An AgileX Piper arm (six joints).
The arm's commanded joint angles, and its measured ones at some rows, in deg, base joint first. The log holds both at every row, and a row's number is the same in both.
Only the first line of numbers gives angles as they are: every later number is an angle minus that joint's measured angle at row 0.
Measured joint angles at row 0: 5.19 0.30 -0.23 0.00 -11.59 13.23
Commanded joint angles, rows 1 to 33: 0.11 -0.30 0.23 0.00 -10.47 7.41; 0.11 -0.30 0.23 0.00 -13.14 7.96; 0.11 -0.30 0.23 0.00 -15.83 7.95; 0.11 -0.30 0.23 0.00 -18.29 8.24; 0.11 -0.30 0.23 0.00 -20.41 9.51; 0.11 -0.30 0.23 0.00 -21.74 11.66; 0.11 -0.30 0.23 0.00 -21.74 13.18; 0.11 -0.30 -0.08 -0.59 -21.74 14.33; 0.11 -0.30 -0.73 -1.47 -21.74 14.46; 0.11 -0.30 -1.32 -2.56 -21.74 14.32; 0.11 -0.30 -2.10 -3.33 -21.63 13.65; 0.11 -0.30 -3.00 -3.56 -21.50 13.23; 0.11 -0.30 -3.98 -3.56 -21.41 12.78; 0.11 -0.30 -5.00 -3.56 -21.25 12.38; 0.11 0.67 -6.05 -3.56 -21.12 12.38; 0.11 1.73 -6.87 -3.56 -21.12 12.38; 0.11 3.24 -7.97 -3.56 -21.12 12.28; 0.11 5.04 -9.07 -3.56 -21.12 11.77; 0.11 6.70 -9.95 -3.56 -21.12 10.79; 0.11 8.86 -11.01 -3.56 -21.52 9.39; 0.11 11.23 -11.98 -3.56 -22.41 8.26; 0.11 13.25 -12.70 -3.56 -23.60 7.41; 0.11 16.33 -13.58 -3.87 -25.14 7.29; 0.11 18.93 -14.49 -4.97 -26.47 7.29; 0.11 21.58 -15.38 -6.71 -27.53 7.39; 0.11 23.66 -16.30 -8.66 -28.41 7.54; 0.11 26.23 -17.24 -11.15 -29.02 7.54; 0.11 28.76 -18.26 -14.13 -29.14 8.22; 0.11 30.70 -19.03 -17.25 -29.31 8.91; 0.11 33.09 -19.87 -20.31 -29.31 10.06; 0.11 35.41 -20.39 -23.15 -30.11 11.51; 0.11 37.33 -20.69 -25.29 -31.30 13.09; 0.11 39.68 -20.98 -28.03 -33.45 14.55
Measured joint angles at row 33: 0.00 31.91 -19.22 -17.07 -28.73 9.67
